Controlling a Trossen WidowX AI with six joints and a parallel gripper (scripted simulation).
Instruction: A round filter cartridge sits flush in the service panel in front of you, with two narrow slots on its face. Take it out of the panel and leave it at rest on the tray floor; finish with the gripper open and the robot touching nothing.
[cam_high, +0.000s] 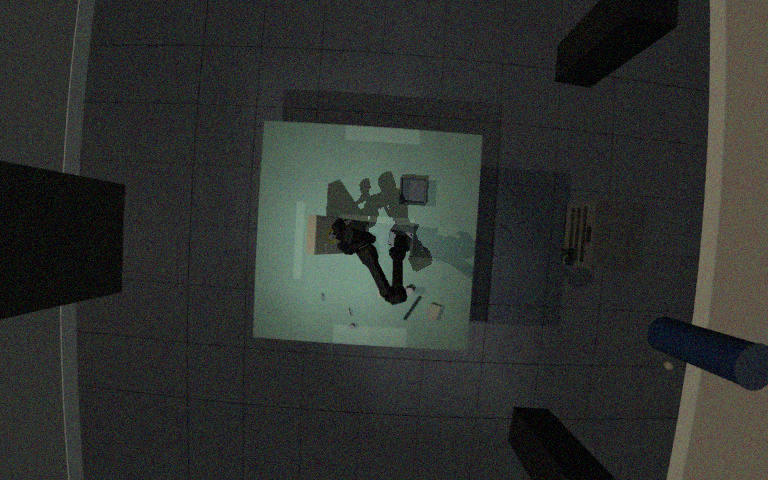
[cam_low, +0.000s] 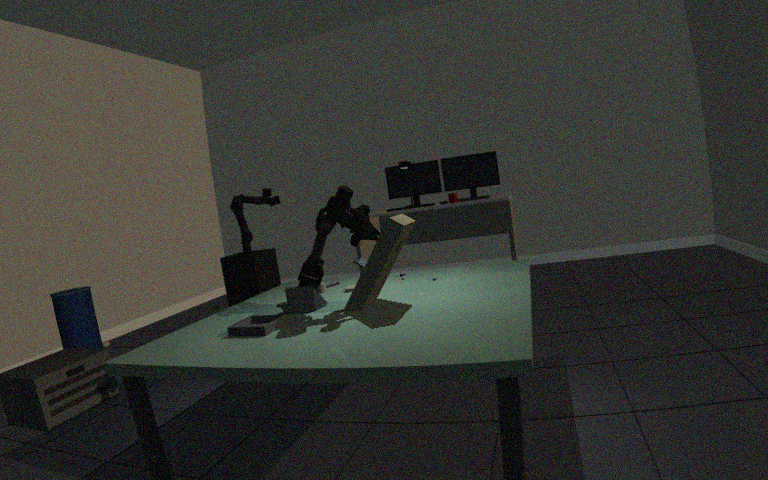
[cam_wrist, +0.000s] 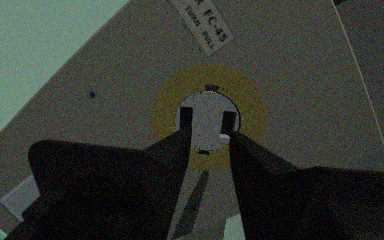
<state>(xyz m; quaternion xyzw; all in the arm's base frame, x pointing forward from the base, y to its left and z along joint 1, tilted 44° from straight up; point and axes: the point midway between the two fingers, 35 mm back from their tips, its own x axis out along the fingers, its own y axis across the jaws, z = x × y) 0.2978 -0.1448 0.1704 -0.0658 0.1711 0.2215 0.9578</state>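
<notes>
Right now my gripper tip is 3 cm short of the round filter cartridge and 2 cm above it. Round my gripper tip: square tray: 38 cm behind, 30 cm to the right, 23 cm below; service panel: 10 cm below, 2 cm behind.
</notes>
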